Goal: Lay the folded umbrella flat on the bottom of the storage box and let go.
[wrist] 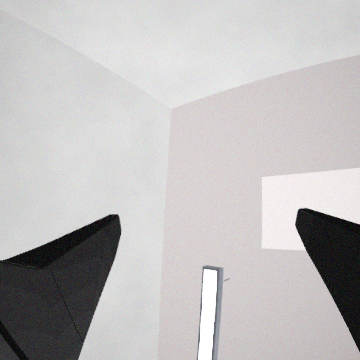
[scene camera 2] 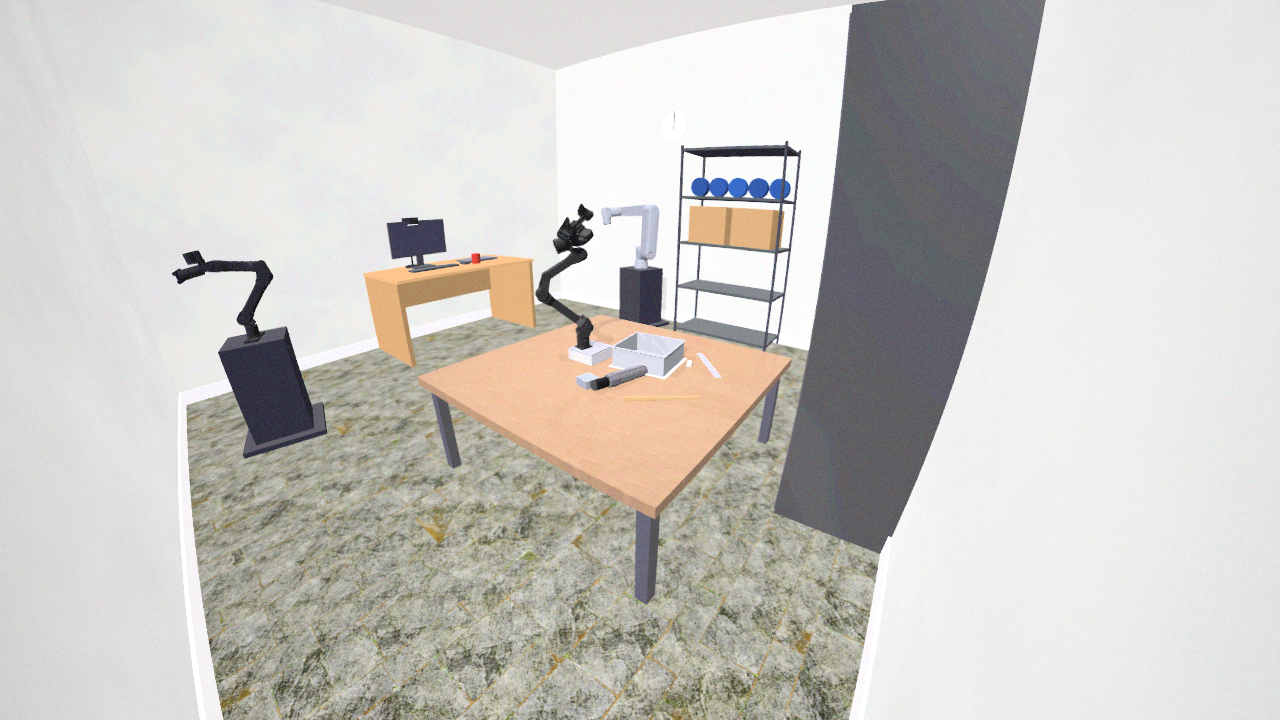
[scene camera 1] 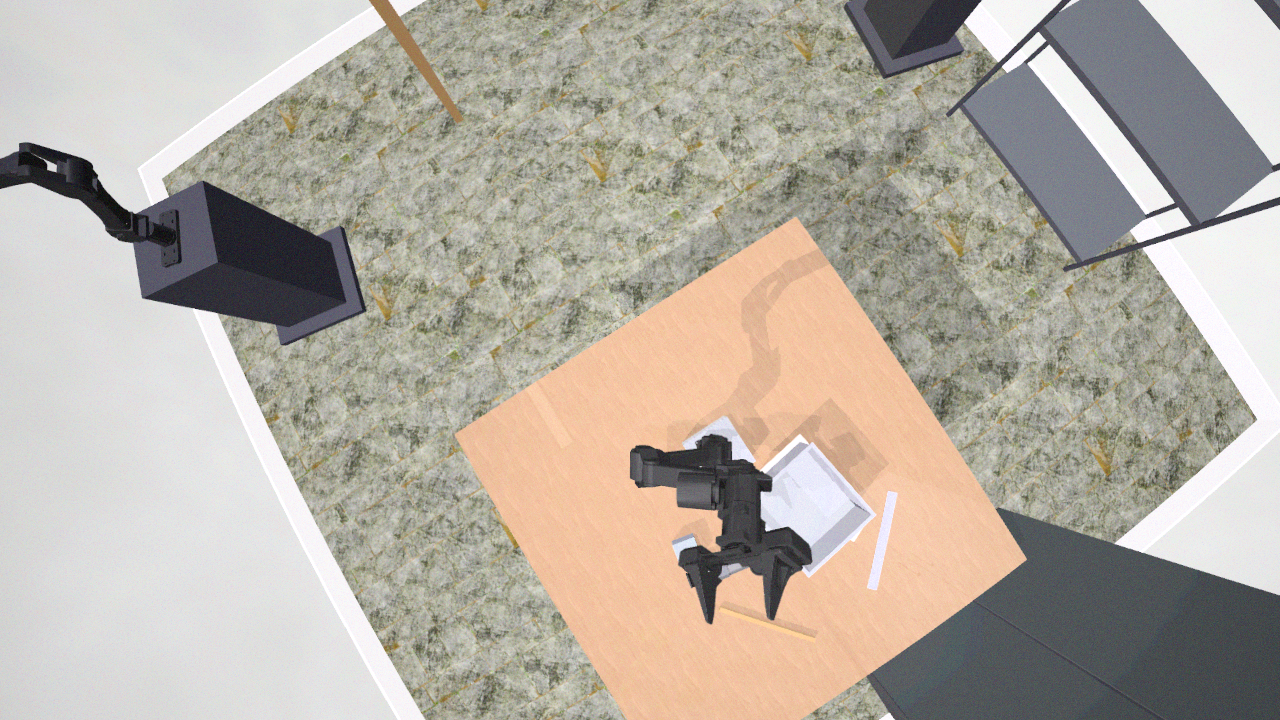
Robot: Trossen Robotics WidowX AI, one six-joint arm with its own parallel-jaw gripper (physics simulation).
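Places are measured from the arm's base along level axes (x back, y right, z up), in centimetres.
Where they show: gripper, fingertip midpoint: (wrist: 209,221) (scene camera 2: 574,210) (scene camera 1: 738,621); arm's base, origin of the base link: (scene camera 2: 583,346) (scene camera 1: 708,448).
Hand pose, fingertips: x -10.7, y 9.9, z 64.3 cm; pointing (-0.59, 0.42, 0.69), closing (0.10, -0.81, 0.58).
Each offset is from my fingertips to the centre of the thing. Level surfaces: height alone.
The folded umbrella {dx -23.5, dy -4.3, dz -67.1 cm} (scene camera 2: 628,375), grey with a black end, lies on the table in front of the storage box, outside it; in scene camera 1 the arm largely hides it. The storage box {dx -14.8, dy -29.9, dz -65.1 cm} (scene camera 1: 816,492) (scene camera 2: 637,358) is light grey and open at the top, standing upright on the table. The arm covers part of it in scene camera 1. My gripper (scene camera 1: 741,619) (scene camera 2: 575,217) (wrist: 209,221) is open with nothing between its fingers. It is raised high above the table, well away from the umbrella, which does not show in the wrist view.
On the table {dz -70.0 cm} (scene camera 1: 626,358) (scene camera 2: 537,420) are a pale blue block {dx -15.8, dy +6.8, dz -68.2 cm} (scene camera 1: 683,544) (scene camera 2: 586,380) at the umbrella's black end, a thin yellow stick {dx -45.4, dy -7.6, dz -69.3 cm} (scene camera 1: 768,623) (scene camera 2: 662,397) and a white strip {dx -35.5, dy -49.6, dz -69.8 cm} (scene camera 1: 882,540) (scene camera 2: 708,365). A tall dark cabinet (scene camera 2: 895,268) stands beyond the table.
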